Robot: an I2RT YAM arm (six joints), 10 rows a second.
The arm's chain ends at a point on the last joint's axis. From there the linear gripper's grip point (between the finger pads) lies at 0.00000 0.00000 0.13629 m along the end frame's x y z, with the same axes.
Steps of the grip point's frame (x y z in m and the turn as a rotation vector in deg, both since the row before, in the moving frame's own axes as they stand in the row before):
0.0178 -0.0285 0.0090 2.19 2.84 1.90
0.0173 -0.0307 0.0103 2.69 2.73 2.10
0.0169 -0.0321 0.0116 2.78 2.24 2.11
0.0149 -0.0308 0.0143 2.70 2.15 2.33
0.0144 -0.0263 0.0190 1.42 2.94 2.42
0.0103 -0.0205 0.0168 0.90 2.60 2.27
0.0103 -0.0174 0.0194 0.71 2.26 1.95
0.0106 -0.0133 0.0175 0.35 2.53 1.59
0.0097 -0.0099 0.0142 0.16 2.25 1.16
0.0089 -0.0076 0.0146 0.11 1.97 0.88
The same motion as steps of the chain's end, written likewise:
0.0110 -0.0234 0.0093 2.19 2.84 1.90
0.0107 -0.0244 0.0106 2.69 2.73 2.10
0.0115 -0.0256 0.0119 2.78 2.24 2.11
0.0097 -0.0245 0.0145 2.70 2.15 2.33
0.0073 -0.0231 0.0192 1.42 2.94 2.42
0.0041 -0.0185 0.0170 0.90 2.60 2.27
0.0049 -0.0158 0.0195 0.71 2.26 1.95
0.0046 -0.0126 0.0176 0.35 2.53 1.59
0.0043 -0.0096 0.0143 0.16 2.25 1.16
0.0042 -0.0074 0.0147 0.11 1.97 0.88

